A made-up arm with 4 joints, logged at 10 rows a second.
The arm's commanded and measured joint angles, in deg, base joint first. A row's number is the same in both.
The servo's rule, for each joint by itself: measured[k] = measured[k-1] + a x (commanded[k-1-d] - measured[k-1]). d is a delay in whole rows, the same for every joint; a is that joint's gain. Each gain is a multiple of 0.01, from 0.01 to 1. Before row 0 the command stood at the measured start. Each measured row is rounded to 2 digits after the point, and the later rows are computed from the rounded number. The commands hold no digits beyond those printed.
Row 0, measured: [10.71 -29.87 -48.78 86.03]
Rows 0 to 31, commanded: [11.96 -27.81 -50.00 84.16]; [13.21 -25.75 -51.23 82.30]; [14.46 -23.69 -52.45 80.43]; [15.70 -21.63 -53.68 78.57]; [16.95 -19.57 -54.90 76.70]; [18.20 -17.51 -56.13 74.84]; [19.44 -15.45 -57.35 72.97]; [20.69 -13.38 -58.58 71.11]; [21.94 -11.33 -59.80 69.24]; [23.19 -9.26 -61.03 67.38]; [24.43 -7.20 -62.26 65.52]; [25.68 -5.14 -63.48 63.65]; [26.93 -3.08 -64.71 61.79]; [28.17 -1.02 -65.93 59.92]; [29.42 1.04 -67.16 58.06]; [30.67 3.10 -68.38 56.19]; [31.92 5.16 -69.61 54.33]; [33.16 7.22 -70.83 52.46]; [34.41 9.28 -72.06 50.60]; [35.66 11.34 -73.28 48.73]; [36.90 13.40 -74.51 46.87]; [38.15 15.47 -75.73 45.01]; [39.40 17.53 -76.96 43.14]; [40.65 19.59 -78.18 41.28]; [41.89 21.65 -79.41 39.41]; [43.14 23.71 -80.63 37.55]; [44.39 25.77 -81.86 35.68]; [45.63 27.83 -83.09 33.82]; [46.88 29.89 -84.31 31.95]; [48.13 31.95 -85.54 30.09]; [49.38 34.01 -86.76 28.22]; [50.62 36.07 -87.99 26.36]
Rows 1 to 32, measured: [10.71 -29.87 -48.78 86.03]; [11.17 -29.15 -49.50 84.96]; [11.92 -27.96 -50.52 83.44]; [12.86 -26.47 -51.66 81.72]; [13.91 -24.78 -52.85 79.92]; [15.03 -22.96 -54.06 78.08]; [16.20 -21.05 -55.28 76.23]; [17.40 -19.09 -56.50 74.37]; [18.62 -17.09 -57.73 72.51]; [19.85 -15.07 -58.95 70.65]; [21.09 -13.04 -60.18 68.79]; [22.33 -11.00 -61.41 66.93]; [23.57 -8.95 -62.63 65.06]; [24.81 -6.90 -63.86 63.20]; [26.05 -4.84 -65.08 61.33]; [27.30 -2.78 -66.31 59.47]; [28.55 -0.72 -67.53 57.60]; [29.80 1.34 -68.76 55.74]; [31.04 3.40 -69.98 53.87]; [32.29 5.46 -71.21 52.01]; [33.54 7.52 -72.43 50.14]; [34.78 9.58 -73.66 48.28]; [36.03 11.64 -74.88 46.42]; [37.28 13.70 -76.11 44.55]; [38.53 15.76 -77.33 42.69]; [39.77 17.82 -78.56 40.82]; [41.02 19.88 -79.78 38.96]; [42.27 21.94 -81.01 37.09]; [43.51 24.00 -82.24 35.23]; [44.76 26.06 -83.46 33.36]; [46.01 28.12 -84.69 31.50]; [47.26 30.18 -85.91 29.63]
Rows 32 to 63, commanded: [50.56 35.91 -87.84 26.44]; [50.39 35.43 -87.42 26.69]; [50.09 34.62 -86.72 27.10]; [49.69 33.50 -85.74 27.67]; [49.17 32.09 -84.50 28.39]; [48.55 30.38 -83.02 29.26]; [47.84 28.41 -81.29 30.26]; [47.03 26.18 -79.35 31.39]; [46.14 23.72 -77.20 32.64]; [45.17 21.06 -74.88 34.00]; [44.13 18.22 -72.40 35.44]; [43.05 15.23 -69.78 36.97]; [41.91 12.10 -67.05 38.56]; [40.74 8.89 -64.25 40.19]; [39.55 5.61 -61.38 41.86]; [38.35 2.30 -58.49 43.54]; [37.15 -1.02 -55.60 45.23]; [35.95 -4.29 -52.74 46.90]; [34.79 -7.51 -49.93 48.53]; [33.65 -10.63 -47.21 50.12]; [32.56 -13.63 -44.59 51.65]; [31.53 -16.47 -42.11 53.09]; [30.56 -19.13 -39.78 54.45]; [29.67 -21.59 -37.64 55.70]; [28.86 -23.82 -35.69 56.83]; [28.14 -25.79 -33.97 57.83]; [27.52 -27.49 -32.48 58.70]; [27.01 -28.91 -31.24 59.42]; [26.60 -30.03 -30.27 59.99]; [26.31 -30.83 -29.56 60.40]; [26.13 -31.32 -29.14 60.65]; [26.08 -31.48 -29.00 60.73]
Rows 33 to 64, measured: [48.50 32.24 -87.14 27.77]; [49.26 33.52 -87.55 27.01]; [49.68 34.19 -87.47 26.83]; [49.83 34.34 -87.03 26.98]; [49.78 34.05 -86.27 27.37]; [49.55 33.36 -85.23 27.95]; [49.18 32.32 -83.93 28.70]; [48.68 30.95 -82.37 29.59]; [48.07 29.28 -80.59 30.62]; [47.36 27.33 -78.59 31.77]; [46.55 25.14 -76.40 33.04]; [45.65 22.72 -74.04 34.41]; [44.69 20.10 -71.53 35.87]; [43.66 17.30 -68.89 37.40]; [42.58 14.36 -66.15 38.99]; [41.46 11.30 -63.34 40.63]; [40.31 8.15 -60.48 42.29]; [39.14 4.94 -57.60 43.97]; [37.96 1.71 -54.73 45.64]; [36.79 -1.52 -51.90 47.29]; [35.63 -4.71 -49.13 48.90]; [34.49 -7.83 -46.45 50.47]; [33.39 -10.85 -43.89 51.96]; [32.34 -13.75 -41.47 53.38]; [31.35 -16.49 -39.21 54.70]; [30.43 -19.06 -37.13 55.91]; [29.58 -21.42 -35.27 57.00]; [28.82 -23.54 -33.62 57.97]; [28.15 -25.42 -32.22 58.80]; [27.58 -27.03 -31.07 59.48]; [27.11 -28.36 -30.18 60.00]; [26.75 -29.40 -29.57 60.37]
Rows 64 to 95, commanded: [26.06 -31.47 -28.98 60.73]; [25.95 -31.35 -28.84 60.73]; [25.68 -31.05 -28.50 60.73]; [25.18 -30.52 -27.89 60.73]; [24.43 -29.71 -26.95 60.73]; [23.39 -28.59 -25.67 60.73]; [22.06 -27.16 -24.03 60.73]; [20.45 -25.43 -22.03 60.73]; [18.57 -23.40 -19.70 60.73]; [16.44 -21.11 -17.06 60.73]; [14.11 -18.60 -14.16 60.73]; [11.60 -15.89 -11.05 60.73]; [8.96 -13.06 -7.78 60.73]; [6.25 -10.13 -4.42 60.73]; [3.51 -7.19 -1.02 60.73]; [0.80 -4.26 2.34 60.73]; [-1.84 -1.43 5.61 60.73]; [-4.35 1.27 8.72 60.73]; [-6.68 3.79 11.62 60.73]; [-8.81 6.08 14.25 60.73]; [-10.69 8.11 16.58 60.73]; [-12.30 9.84 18.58 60.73]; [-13.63 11.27 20.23 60.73]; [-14.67 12.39 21.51 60.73]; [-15.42 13.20 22.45 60.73]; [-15.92 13.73 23.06 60.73]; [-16.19 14.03 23.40 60.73]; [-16.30 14.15 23.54 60.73]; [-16.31 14.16 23.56 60.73]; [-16.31 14.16 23.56 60.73]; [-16.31 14.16 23.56 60.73]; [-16.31 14.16 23.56 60.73]
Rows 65 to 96, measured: [26.50 -30.13 -29.23 60.58]; [26.34 -30.60 -29.08 60.67]; [26.20 -30.86 -28.94 60.70]; [26.01 -30.93 -28.68 60.72]; [25.70 -30.79 -28.21 60.73]; [25.23 -30.41 -27.47 60.73]; [24.55 -29.77 -26.41 60.73]; [23.63 -28.86 -25.01 60.73]; [22.45 -27.66 -23.25 60.73]; [21.01 -26.17 -21.16 60.73]; [19.32 -24.40 -18.74 60.73]; [17.39 -22.37 -16.04 60.73]; [15.25 -20.10 -13.10 60.73]; [12.92 -17.64 -9.96 60.73]; [10.45 -15.01 -6.69 60.73]; [7.88 -12.27 -3.34 60.73]; [5.26 -9.47 0.01 60.73]; [2.63 -6.66 3.31 60.73]; [0.05 -3.88 6.50 60.73]; [-2.44 -1.20 9.52 60.73]; [-4.80 1.35 12.31 60.73]; [-6.98 3.72 14.83 60.73]; [-8.95 5.86 17.04 60.73]; [-10.68 7.75 18.92 60.73]; [-12.16 9.37 20.45 60.73]; [-13.37 10.71 21.63 60.73]; [-14.31 11.77 22.47 60.73]; [-15.01 12.56 23.02 60.73]; [-15.49 13.12 23.33 60.73]; [-15.79 13.48 23.47 60.73]; [-15.98 13.72 23.52 60.73]; [-16.10 13.87 23.54 60.73]
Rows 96 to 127, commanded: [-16.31 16.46 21.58 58.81]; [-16.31 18.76 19.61 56.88]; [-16.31 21.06 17.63 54.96]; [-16.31 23.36 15.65 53.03]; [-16.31 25.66 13.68 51.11]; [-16.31 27.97 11.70 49.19]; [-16.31 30.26 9.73 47.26]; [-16.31 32.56 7.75 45.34]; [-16.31 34.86 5.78 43.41]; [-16.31 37.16 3.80 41.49]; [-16.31 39.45 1.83 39.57]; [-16.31 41.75 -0.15 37.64]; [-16.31 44.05 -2.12 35.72]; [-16.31 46.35 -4.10 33.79]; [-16.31 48.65 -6.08 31.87]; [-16.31 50.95 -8.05 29.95]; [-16.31 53.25 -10.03 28.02]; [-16.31 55.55 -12.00 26.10]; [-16.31 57.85 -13.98 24.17]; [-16.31 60.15 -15.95 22.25]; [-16.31 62.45 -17.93 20.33]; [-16.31 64.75 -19.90 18.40]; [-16.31 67.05 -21.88 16.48]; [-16.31 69.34 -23.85 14.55]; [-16.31 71.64 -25.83 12.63]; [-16.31 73.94 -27.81 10.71]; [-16.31 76.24 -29.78 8.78]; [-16.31 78.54 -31.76 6.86]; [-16.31 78.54 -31.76 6.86]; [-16.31 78.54 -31.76 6.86]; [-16.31 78.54 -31.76 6.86]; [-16.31 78.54 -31.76 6.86]
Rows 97 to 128, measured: [-16.18 13.97 23.55 60.73]; [-16.23 14.84 22.39 59.64]; [-16.26 16.21 20.75 58.07]; [-16.28 17.91 18.91 56.30]; [-16.29 19.82 16.99 54.44]; [-16.30 21.86 15.04 52.54]; [-16.30 24.00 13.07 50.63]; [-16.30 26.19 11.10 48.71]; [-16.30 28.42 9.12 46.79]; [-16.30 30.67 7.15 44.86]; [-16.30 32.94 5.17 42.94]; [-16.30 35.22 3.20 41.02]; [-16.30 37.51 1.22 39.09]; [-16.30 39.80 -0.75 37.17]; [-16.30 42.09 -2.73 35.24]; [-16.30 44.39 -4.71 33.32]; [-16.30 46.69 -6.68 31.40]; [-16.30 48.99 -8.66 29.47]; [-16.30 51.29 -10.63 27.55]; [-16.30 53.59 -12.61 25.62]; [-16.30 55.89 -14.58 23.70]; [-16.30 58.19 -16.56 21.78]; [-16.30 60.49 -18.53 19.85]; [-16.30 62.79 -20.51 17.93]; [-16.30 65.08 -22.48 16.00]; [-16.30 67.38 -24.46 14.08]; [-16.30 69.68 -26.44 12.16]; [-16.30 71.98 -28.41 10.23]; [-16.30 74.28 -30.39 8.31]; [-16.30 75.77 -31.20 7.48]; [-16.30 76.74 -31.53 7.13]; [-16.30 77.37 -31.67 6.98]
